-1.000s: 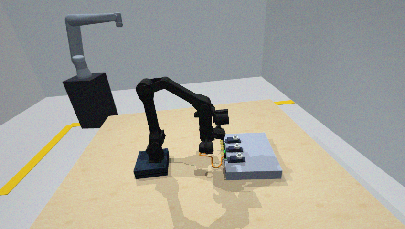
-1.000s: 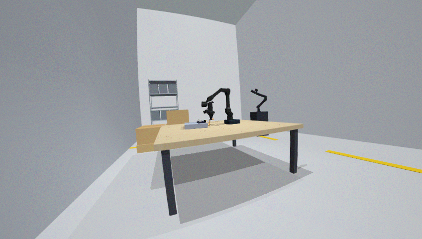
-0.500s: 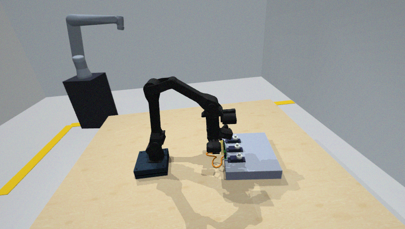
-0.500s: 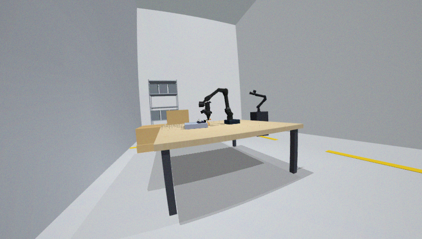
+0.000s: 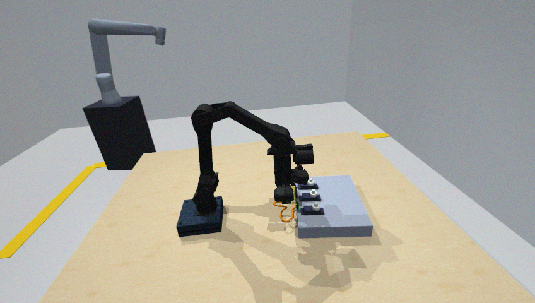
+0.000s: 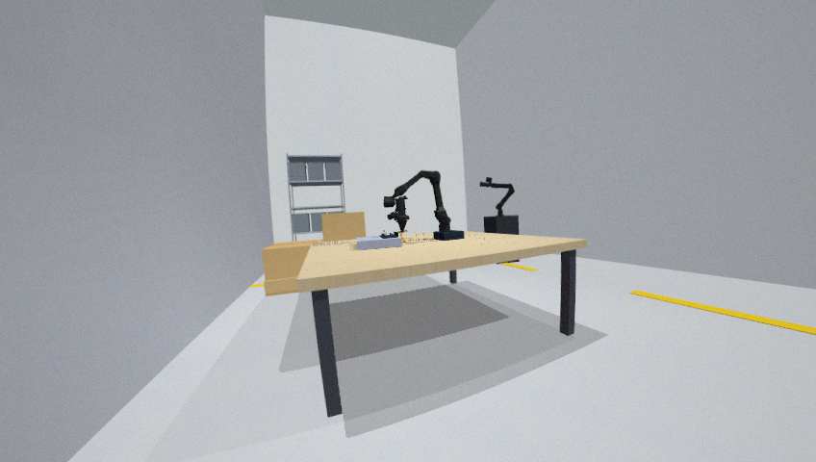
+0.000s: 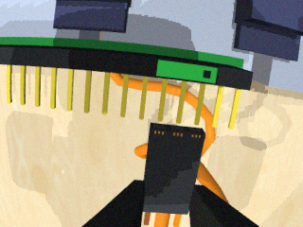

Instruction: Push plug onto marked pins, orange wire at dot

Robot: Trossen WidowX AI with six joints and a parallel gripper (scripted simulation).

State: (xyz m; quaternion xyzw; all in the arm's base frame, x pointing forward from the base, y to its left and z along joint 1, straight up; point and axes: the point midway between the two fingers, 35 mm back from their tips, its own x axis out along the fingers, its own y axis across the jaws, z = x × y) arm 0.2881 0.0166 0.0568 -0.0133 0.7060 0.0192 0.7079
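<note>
The green band is 50 mm ahead of my gripper tip. Round my gripper tip: grey holder (200 mm ahead, 50 mm to the left, 50 mm below).
</note>
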